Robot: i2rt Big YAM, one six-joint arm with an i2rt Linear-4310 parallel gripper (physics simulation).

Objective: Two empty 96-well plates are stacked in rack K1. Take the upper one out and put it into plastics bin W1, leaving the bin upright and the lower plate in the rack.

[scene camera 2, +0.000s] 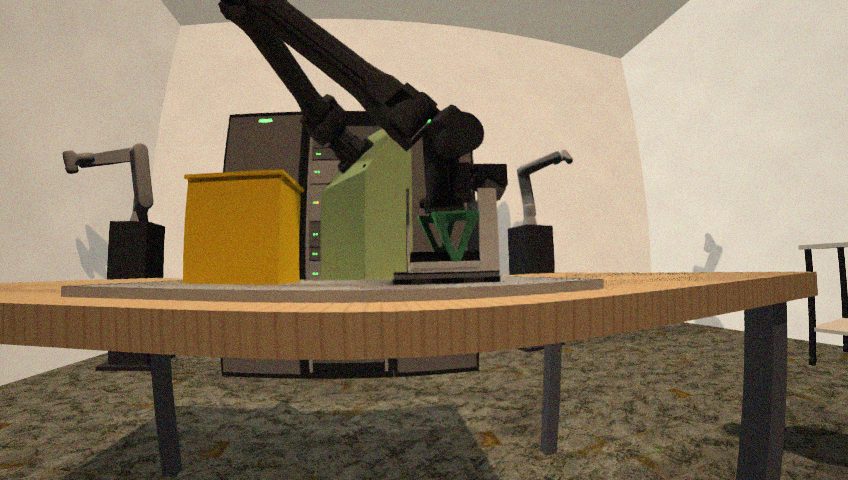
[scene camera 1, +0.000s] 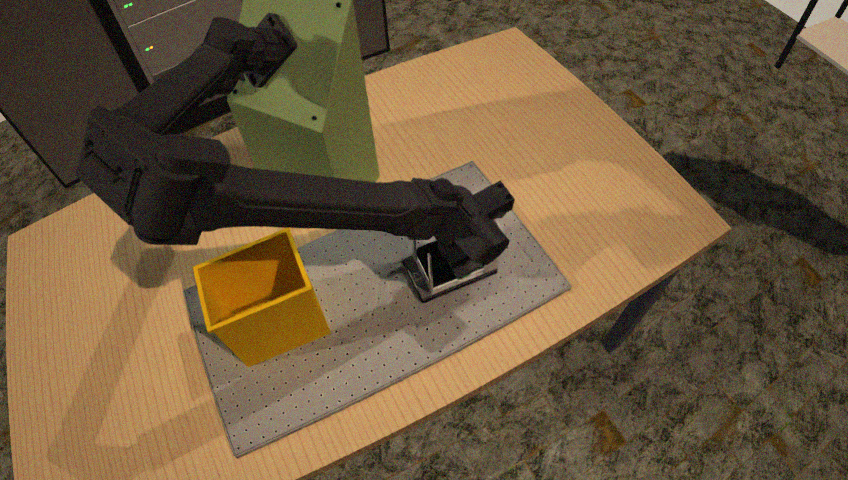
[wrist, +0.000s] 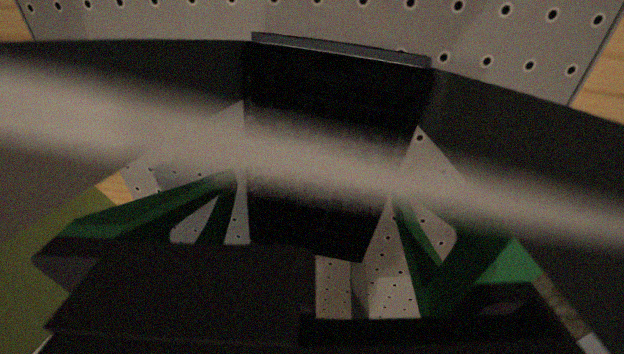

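Where they show: gripper, fingertip midpoint: (scene camera 2: 447, 258) (scene camera 1: 452, 255) (wrist: 312, 177); arm's base, link origin: (scene camera 2: 356, 156) (scene camera 1: 267, 50).
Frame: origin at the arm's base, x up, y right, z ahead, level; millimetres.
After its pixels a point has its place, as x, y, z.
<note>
Rack K1 (scene camera 1: 430, 273) {-256, -24, 432} (scene camera 2: 489, 231) {-269, -141, 469} (wrist: 100, 120) is pale, with a dark base, and stands upright at the right of the board. Black plate material (scene camera 2: 419, 256) {-303, -41, 435} (wrist: 320, 225) {-300, -65, 406} shows low inside it; I cannot tell the two plates apart. My gripper (scene camera 2: 449, 254) {-306, -99, 405} (wrist: 312, 177) {-306, -99, 405} is open, with its green fingers pointing down inside the rack. Its tips are near the height of the plates' top in scene camera 2. In the wrist view the fingers stand either side of the black plate, partly behind the blurred pale rim. Yellow bin W1 (scene camera 1: 267, 333) {-251, 264, 351} (scene camera 2: 243, 228) {-257, 226, 360} stands upright.
The perforated grey board (scene camera 1: 357, 356) {-344, 156, 442} (scene camera 2: 333, 291) {-345, 89, 530} carries the rack and the bin, with a gap between them. A green pedestal (scene camera 1: 351, 136) {-167, -67, 142} (scene camera 2: 386, 220) {-207, -56, 147} stands behind the board. The arm's long link passes behind and above the bin. The rack's walls stand close around the fingers.
</note>
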